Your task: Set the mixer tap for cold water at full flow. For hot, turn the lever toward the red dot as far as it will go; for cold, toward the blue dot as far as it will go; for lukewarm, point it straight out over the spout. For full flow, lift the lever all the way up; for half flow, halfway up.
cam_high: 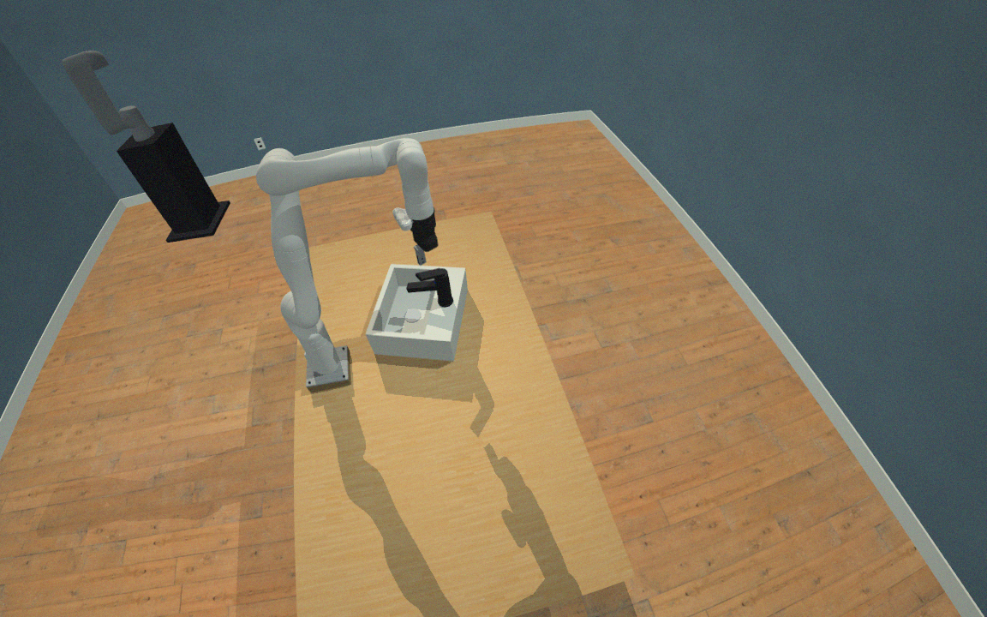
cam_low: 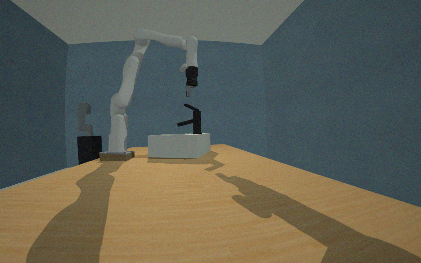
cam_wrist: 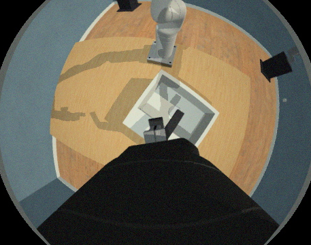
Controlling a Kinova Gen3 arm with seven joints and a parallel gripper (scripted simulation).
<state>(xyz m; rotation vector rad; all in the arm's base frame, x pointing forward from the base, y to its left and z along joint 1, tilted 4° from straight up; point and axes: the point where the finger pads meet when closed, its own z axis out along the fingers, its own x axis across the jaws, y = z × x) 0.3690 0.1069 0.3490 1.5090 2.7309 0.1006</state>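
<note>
Right now the lever is 2 cm ahead of my hand, 1 cm to the left of it and 8 cm below it. The rest, counted from my hand: white basin (7 cm behind, 6 cm to the left, 33 cm below).
</note>
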